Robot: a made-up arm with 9 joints. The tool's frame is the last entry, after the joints.
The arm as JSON. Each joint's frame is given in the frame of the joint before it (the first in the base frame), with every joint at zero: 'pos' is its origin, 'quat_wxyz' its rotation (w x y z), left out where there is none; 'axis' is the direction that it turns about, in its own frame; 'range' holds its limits. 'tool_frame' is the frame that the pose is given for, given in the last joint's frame.
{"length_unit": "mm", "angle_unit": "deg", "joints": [
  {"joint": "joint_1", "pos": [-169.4, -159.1, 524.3], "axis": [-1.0, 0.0, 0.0], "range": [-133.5, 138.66]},
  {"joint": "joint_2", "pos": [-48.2, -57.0, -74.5], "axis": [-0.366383, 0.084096, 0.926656], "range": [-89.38, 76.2]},
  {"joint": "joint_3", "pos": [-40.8, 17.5, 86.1], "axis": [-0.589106, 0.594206, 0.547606], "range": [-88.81, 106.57]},
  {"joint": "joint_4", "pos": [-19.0, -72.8, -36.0], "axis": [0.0, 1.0, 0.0], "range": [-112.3, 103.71]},
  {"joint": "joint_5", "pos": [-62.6, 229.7, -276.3], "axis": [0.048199, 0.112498, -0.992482], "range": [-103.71, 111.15]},
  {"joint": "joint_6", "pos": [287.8, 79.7, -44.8], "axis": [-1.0, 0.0, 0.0], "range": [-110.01, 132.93]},
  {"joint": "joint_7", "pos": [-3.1, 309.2, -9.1], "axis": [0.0, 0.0, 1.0], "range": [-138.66, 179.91]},
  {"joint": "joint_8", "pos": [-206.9, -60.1, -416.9], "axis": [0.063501, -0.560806, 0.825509], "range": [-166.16, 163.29]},
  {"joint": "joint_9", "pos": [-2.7, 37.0, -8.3], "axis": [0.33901, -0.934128, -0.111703], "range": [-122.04, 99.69]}
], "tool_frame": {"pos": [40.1, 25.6, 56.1], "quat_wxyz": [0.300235, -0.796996, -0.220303, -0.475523]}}
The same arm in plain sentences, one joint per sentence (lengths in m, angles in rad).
The arm has nine revolute joints in a row. What follows holds with every joint at zero, and every direction is one of the base frame's.
Joint 1 lies 0.1694 m along -x and 0.1591 m along -y and 0.5243 m along +z from the base frame's origin and rotates about -x, from -2.33 to 2.4201 rad.
Joint 2 lies 0.0482 m along -x and 0.057 m along -y and 0.0745 m along -z from joint 1 and rotates about the direction (-0.366383, 0.084096, 0.926656), from -1.56 to 1.3299 rad.
Joint 3 lies 0.0408 m along -x and 0.0175 m along +y and 0.0861 m along +z from joint 2 and rotates about the direction (-0.589106, 0.594206, 0.547606), from -1.55 to 1.86 rad.
Joint 4 lies 0.019 m along -x and 0.0728 m along -y and 0.036 m along -z from joint 3 and rotates about +y, from -1.96 to 1.8101 rad.
Joint 5 lies 0.0626 m along -x and 0.2297 m along +y and 0.2763 m along -z from joint 4 and rotates about the direction (0.048199, 0.112498, -0.992482), from -1.8101 to 1.9399 rad.
Joint 6 lies 0.2878 m along +x and 0.0797 m along +y and 0.0448 m along -z from joint 5 and rotates about -x, from -1.92 to 2.3201 rad.
Joint 7 lies 0.0031 m along -x and 0.3092 m along +y and 0.0091 m along -z from joint 6 and rotates about +z, from -2.4201 to 3.14 rad.
Joint 8 lies 0.2069 m along -x and 0.0601 m along -y and 0.4169 m along -z from joint 7 and rotates about the direction (0.063501, -0.560806, 0.825509), from -2.9 to 2.8499 rad.
Joint 9 lies 0.0027 m along -x and 0.037 m along +y and 0.0083 m along -z from joint 8 and rotates about the direction (0.33901, -0.934128, -0.111703), from -2.13 to 1.7399 rad.
The tool frame, which is the frame that the pose is given for, lies 0.0401 m along +x and 0.0256 m along +y and 0.0561 m along +z from joint 9; its axes are the base frame's turned by roll -2.5096, pitch -1.0979 and yaw 0.1446 rad (as in URDF: about the fixed x, then y, then z).

